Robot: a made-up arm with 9 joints.
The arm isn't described. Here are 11 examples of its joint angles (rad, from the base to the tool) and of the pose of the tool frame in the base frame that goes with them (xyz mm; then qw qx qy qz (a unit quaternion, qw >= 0)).
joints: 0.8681 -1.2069 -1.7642 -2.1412 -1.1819 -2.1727 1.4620 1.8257 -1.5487
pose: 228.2 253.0 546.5 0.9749 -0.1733 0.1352 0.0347
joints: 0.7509 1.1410 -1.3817 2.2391 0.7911 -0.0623 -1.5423 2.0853 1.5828
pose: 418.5 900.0 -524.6 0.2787 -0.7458 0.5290 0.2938
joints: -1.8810 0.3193 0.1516 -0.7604 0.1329 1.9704 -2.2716 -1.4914 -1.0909
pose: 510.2 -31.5 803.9 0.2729 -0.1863 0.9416 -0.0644
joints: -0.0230 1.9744 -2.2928 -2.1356 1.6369 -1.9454 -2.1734 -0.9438 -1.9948
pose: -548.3 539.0 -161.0 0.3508 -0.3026 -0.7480 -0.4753
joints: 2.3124 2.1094 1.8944 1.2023 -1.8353 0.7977 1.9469 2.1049 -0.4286
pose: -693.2 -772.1 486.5 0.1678 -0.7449 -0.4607 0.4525
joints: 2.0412 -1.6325 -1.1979 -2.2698 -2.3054 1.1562 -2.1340 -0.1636 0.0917
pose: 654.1 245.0 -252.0 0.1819 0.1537 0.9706 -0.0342
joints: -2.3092 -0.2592 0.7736 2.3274 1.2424 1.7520 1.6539 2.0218 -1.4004
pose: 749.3 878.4 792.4 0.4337 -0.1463 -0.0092 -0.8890
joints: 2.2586 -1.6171 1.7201 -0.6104 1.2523 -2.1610 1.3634 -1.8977 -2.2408
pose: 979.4 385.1 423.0 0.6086 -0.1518 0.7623 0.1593
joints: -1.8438 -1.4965 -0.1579 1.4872 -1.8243 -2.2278 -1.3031 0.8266 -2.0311
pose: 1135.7 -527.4 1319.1 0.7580 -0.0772 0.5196 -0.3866
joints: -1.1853 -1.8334 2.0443 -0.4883 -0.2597 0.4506 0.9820 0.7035 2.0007
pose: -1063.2 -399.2 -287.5 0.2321 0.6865 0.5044 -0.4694
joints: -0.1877 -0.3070 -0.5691 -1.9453 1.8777 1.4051 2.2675 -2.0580 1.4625
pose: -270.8 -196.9 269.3 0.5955 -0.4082 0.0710 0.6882
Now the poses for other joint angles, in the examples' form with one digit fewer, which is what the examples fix.
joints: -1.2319 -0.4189 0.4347 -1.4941 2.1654 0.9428 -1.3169 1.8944 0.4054
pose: -280 -1085 1139 0.458 0.009 -0.226 0.860
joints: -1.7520 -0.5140 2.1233 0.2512 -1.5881 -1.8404 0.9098 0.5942 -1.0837
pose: -367 656 897 0.405 0.130 0.492 0.760
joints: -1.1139 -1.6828 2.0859 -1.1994 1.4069 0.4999 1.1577 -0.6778 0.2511
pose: -86 555 -502 0.344 -0.584 -0.495 -0.544
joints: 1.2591 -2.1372 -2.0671 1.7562 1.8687 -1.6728 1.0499 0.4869 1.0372
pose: -883 -483 -627 0.761 -0.428 -0.313 0.374
